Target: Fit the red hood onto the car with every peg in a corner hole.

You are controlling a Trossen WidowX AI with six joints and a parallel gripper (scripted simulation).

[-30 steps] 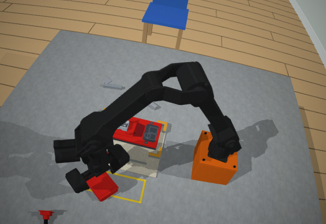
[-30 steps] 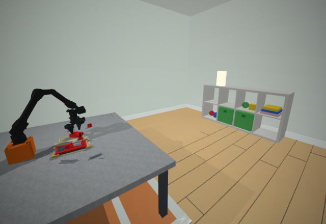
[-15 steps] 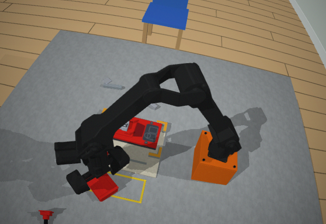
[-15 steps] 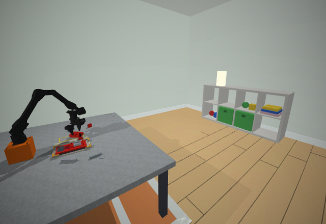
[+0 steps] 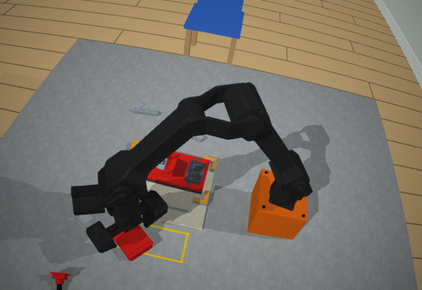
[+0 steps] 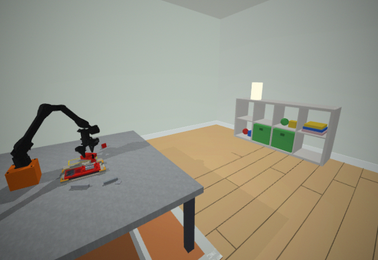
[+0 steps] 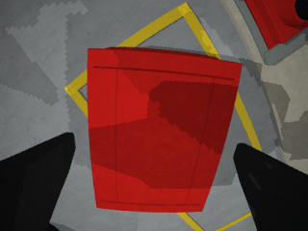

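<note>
Now: the red hood 1 cm below my gripper tip. Round my gripper tip: beige jig plate 1 cm behind, 20 cm to the right, 1 cm below; grey bar 1 cm behind, 40 cm to the right, 1 cm below.
</note>
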